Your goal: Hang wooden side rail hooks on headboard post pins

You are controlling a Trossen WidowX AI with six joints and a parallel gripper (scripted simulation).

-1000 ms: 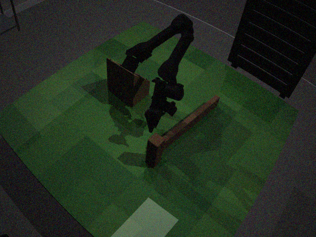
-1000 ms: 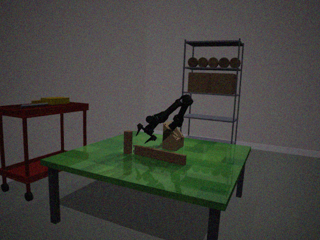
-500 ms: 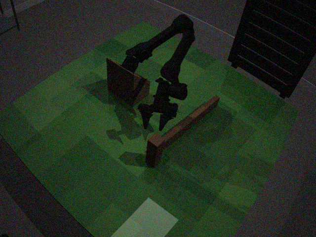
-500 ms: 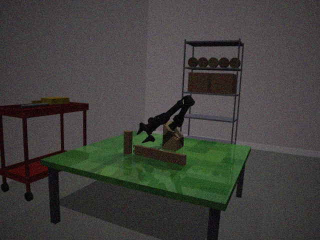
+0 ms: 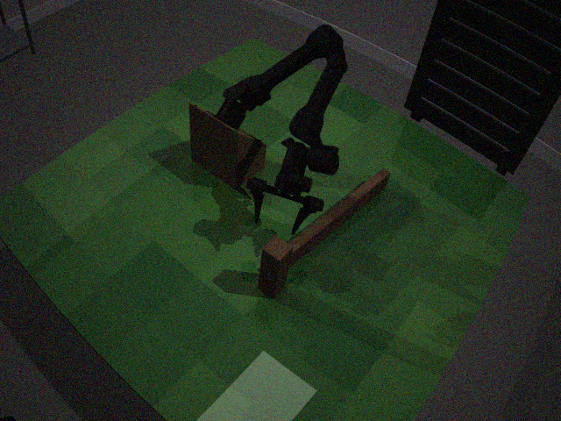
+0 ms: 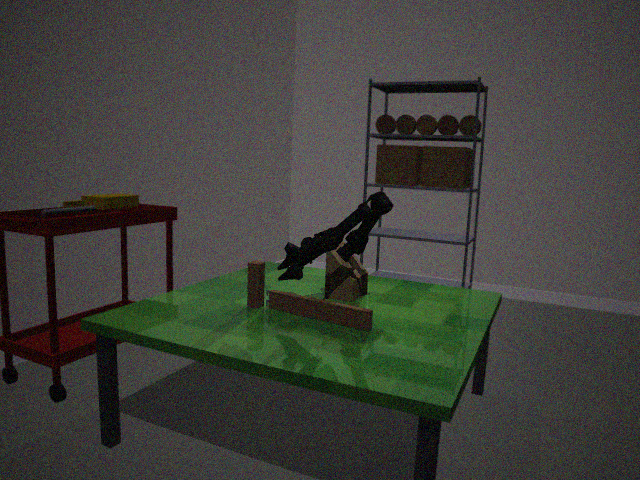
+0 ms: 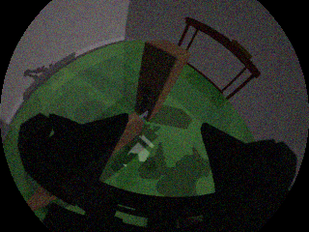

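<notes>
My gripper tip is 7 cm to the left of the headboard post, 5 cm short of it and 4 cm above it.
</notes>
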